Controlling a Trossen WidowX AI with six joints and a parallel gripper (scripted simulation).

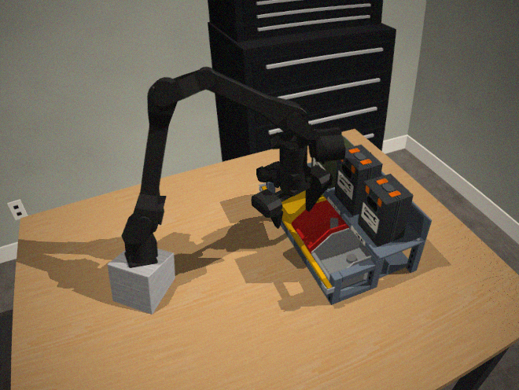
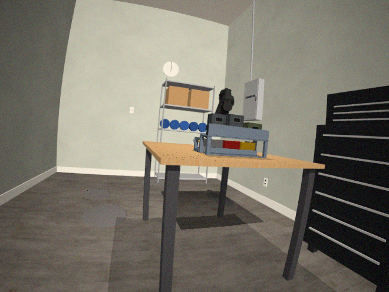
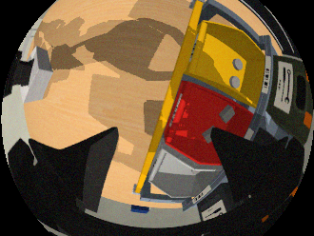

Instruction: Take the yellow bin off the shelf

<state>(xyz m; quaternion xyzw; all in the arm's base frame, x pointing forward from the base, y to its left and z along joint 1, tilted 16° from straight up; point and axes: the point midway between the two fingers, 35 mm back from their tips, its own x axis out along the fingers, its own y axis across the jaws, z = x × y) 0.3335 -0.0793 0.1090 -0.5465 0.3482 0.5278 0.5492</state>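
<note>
Right now my hand is 80 mm above the long yellow strip. Round my hand: red bin (90 mm ahead, 10 mm to the right, 90 mm below); grey bin (80 mm ahead, 120 mm to the right, 90 mm below); yellow open bin (90 mm ahead, 110 mm to the left, 90 mm below).
</note>
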